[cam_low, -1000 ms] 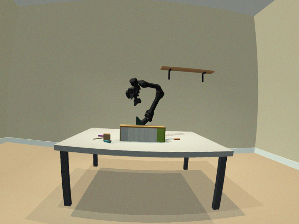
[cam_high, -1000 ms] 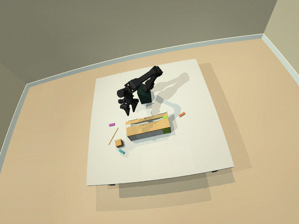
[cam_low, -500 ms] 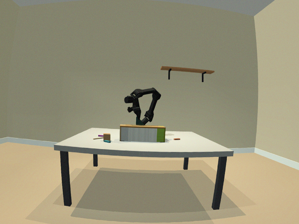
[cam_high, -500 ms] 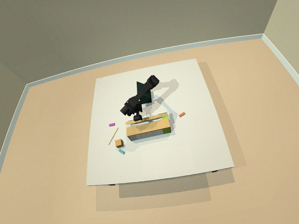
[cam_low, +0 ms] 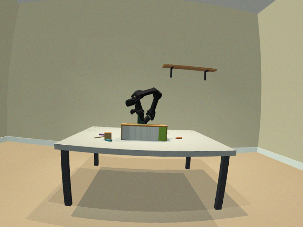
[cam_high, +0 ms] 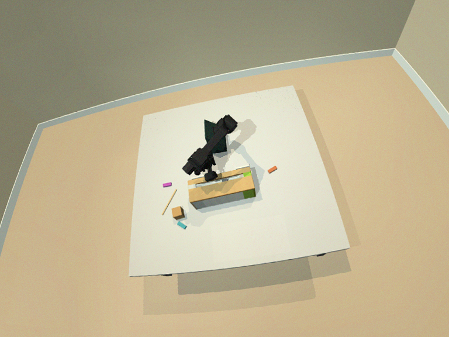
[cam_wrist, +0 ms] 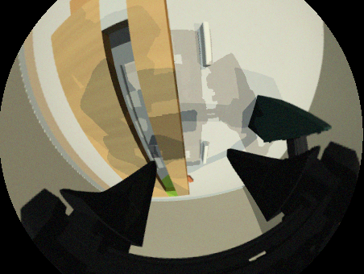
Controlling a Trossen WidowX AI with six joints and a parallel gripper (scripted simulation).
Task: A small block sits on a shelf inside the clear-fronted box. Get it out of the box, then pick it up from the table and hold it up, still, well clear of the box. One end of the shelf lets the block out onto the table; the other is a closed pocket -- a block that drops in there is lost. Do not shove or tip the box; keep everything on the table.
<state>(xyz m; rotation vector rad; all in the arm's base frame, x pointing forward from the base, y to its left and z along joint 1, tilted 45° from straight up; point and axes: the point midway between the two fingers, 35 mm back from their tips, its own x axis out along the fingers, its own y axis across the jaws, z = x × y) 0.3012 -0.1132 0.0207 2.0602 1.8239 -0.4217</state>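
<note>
My gripper tip is 4 cm short of the box and 9 cm above it. Round my gripper tip: tan cube 15 cm ahead, 30 cm to the right, 13 cm below; then dark grey block 5 cm ahead, 3 cm to the left, 7 cm below; then thin stick 5 cm ahead, 36 cm to the right, 15 cm below.
</note>
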